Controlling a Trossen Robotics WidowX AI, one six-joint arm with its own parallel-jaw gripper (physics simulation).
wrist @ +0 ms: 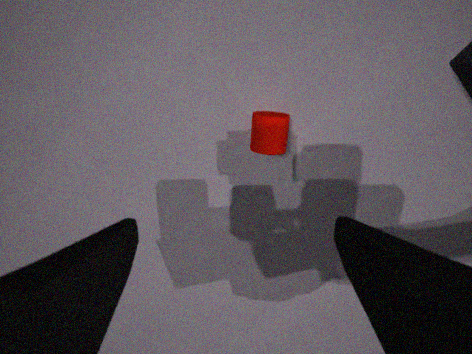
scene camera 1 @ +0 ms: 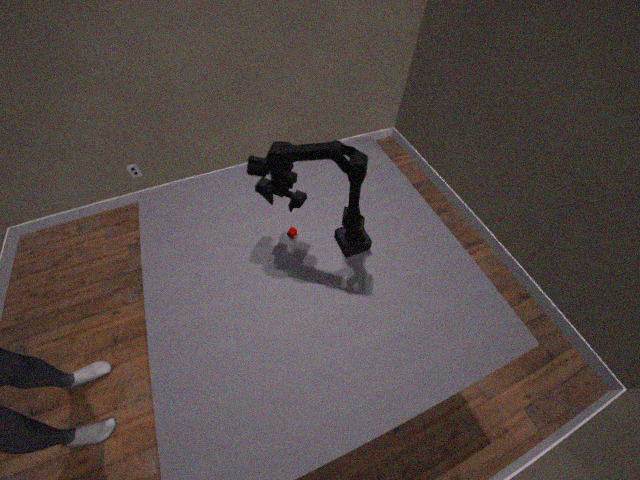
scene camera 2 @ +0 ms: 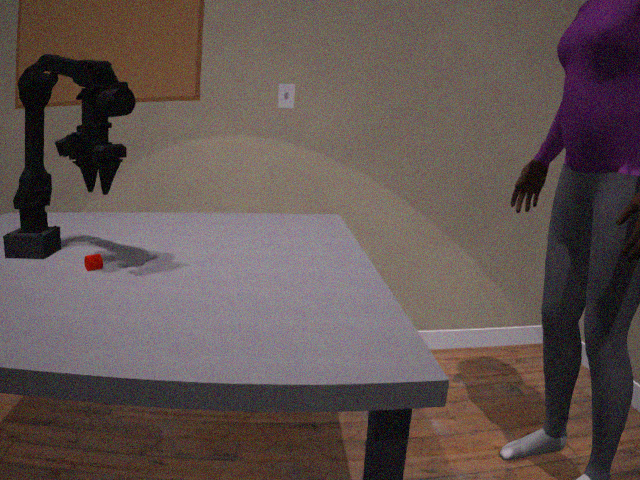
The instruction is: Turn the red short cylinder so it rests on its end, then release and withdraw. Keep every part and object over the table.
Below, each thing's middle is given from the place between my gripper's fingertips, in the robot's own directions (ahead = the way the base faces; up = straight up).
The red short cylinder [wrist: 269,132] lies 160 mm below my hand, 20 mm to the left of it and 20 mm behind it.
